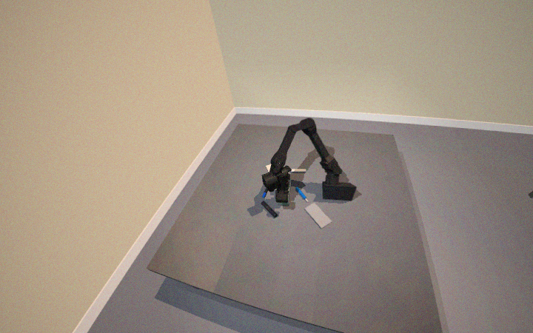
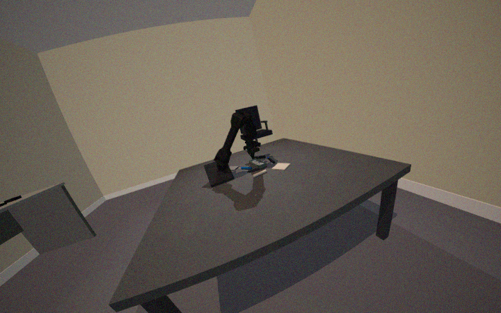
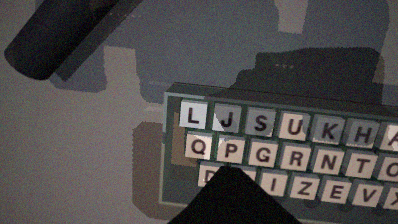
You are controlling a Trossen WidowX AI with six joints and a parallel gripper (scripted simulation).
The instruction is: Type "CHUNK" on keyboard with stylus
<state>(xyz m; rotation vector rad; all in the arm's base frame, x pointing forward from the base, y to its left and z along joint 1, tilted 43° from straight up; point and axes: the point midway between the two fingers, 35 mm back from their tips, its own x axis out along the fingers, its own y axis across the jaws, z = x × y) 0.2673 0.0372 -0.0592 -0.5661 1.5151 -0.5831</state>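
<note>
Now: the blue stylus 110 mm behind my gripper tip, 30 mm to the right of it and 30 mm below it. From my gripper tip the other things lie so: grey flat card (190 mm behind, 90 mm to the left, 40 mm below); black cylinder (80 mm ahead, 70 mm to the left, 30 mm below); blue pen (120 mm ahead, 50 mm to the right, 30 mm below).
</note>
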